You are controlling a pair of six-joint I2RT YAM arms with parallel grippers.
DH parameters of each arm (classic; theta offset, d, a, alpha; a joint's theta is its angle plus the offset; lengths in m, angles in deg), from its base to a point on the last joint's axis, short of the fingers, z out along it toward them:
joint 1: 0 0.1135 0.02 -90
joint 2: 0 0 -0.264 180
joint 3: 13.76 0 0.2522 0
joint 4: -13.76 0 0.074 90
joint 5: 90 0 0 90
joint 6: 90 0.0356 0 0
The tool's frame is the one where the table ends.
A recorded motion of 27 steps. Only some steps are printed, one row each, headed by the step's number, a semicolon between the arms.
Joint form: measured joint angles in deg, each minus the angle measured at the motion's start. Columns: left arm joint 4, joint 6, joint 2, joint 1, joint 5, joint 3; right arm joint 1, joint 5, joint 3, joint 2, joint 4, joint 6.
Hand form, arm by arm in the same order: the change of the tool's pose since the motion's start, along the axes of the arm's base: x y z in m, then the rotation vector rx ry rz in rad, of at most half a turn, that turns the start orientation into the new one. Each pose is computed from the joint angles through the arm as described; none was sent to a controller.
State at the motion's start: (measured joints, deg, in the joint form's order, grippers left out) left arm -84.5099 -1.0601 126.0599 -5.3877 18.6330 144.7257; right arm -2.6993 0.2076 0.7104 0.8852 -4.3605 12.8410
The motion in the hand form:
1: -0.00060 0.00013 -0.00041 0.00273 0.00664 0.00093; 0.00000 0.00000 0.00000 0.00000 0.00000 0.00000
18: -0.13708 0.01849 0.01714 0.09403 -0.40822 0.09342; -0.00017 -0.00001 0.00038 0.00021 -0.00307 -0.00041
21: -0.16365 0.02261 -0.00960 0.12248 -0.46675 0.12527; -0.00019 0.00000 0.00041 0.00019 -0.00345 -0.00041
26: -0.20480 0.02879 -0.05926 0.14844 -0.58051 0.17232; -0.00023 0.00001 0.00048 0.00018 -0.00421 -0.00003
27: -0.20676 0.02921 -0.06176 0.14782 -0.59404 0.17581; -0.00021 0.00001 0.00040 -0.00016 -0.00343 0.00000
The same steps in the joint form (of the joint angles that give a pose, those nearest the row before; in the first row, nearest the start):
1: -0.37 0.00 0.00 0.00 -0.13 -0.02; 0.00 0.00 0.00 0.00 0.00 0.00
18: 36.35 0.04 -45.70 0.00 -9.20 -59.23; 0.00 0.02 0.02 -0.16 0.00 0.02
21: 44.79 0.02 -54.10 0.00 -11.80 -72.83; 0.00 0.03 0.02 -0.18 0.00 0.02
26: 59.14 0.04 -67.23 0.09 -14.95 -93.88; 0.00 0.00 0.02 -0.22 0.00 0.02
27: 60.37 0.04 -68.00 0.13 -15.06 -95.08; 0.00 0.00 0.02 -0.20 -0.02 0.00

